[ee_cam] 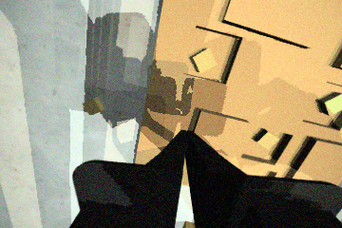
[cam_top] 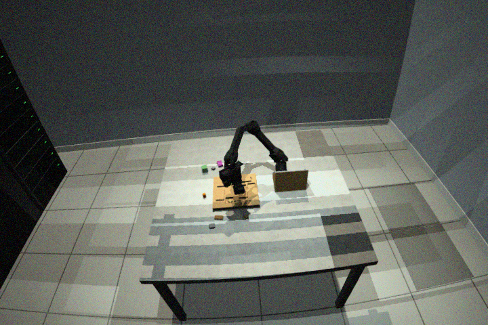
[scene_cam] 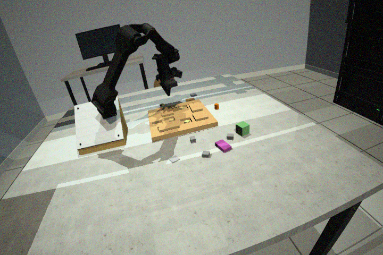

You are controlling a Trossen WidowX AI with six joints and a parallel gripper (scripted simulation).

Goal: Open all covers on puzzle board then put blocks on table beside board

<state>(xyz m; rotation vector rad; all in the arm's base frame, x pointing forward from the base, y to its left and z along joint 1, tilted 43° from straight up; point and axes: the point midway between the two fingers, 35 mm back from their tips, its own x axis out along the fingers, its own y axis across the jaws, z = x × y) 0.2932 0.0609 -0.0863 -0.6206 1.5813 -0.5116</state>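
Right now my gripper tip is 12 cm to the left of the tan puzzle board, 8 cm above it and 2 cm short of it. Round my gripper tip: brown block (14 cm ahead, 10 cm to the left, 9 cm below); then orange cylinder (22 cm ahead, 9 cm to the right, 8 cm below); then grey block (18 cm ahead, 17 cm to the left, 9 cm below).
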